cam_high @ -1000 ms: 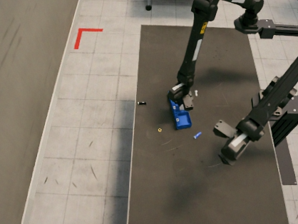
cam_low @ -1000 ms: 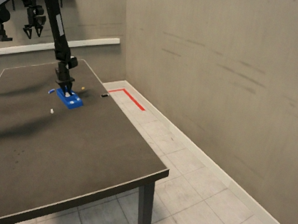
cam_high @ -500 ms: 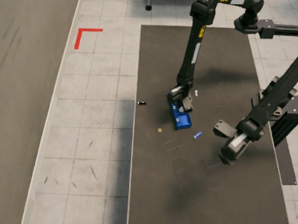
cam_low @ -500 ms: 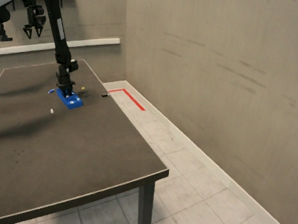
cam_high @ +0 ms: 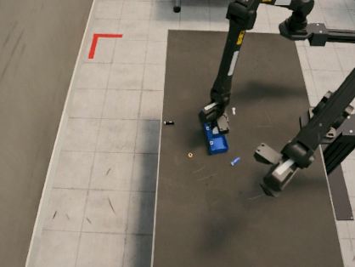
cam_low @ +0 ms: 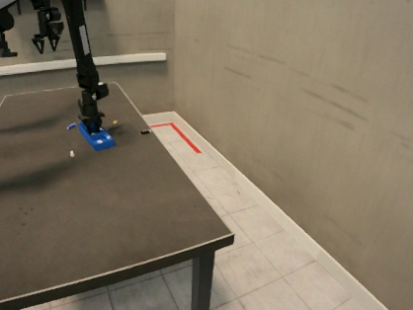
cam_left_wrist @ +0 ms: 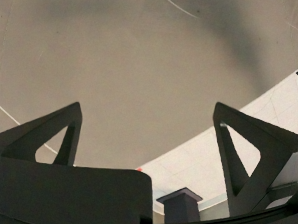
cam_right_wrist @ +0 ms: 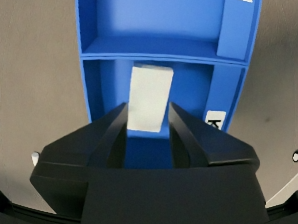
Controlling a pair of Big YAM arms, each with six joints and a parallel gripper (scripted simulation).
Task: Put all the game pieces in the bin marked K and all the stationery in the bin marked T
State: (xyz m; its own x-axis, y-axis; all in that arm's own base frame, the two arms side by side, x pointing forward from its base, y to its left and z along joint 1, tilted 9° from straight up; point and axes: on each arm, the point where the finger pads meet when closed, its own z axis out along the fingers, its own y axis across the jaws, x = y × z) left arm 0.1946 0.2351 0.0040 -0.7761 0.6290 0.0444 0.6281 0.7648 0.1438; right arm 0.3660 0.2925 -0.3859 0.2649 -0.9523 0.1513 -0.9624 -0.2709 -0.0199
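Now: the blue bin 1 cm ahead of my right hand, 1 cm to the left of it and 1 cm below it. The rest, counted from my right hand: white block (2 cm below); then yellow ring (12 cm ahead, 15 cm to the left, 2 cm below); then black item (23 cm ahead, 3 cm to the right, 2 cm below).
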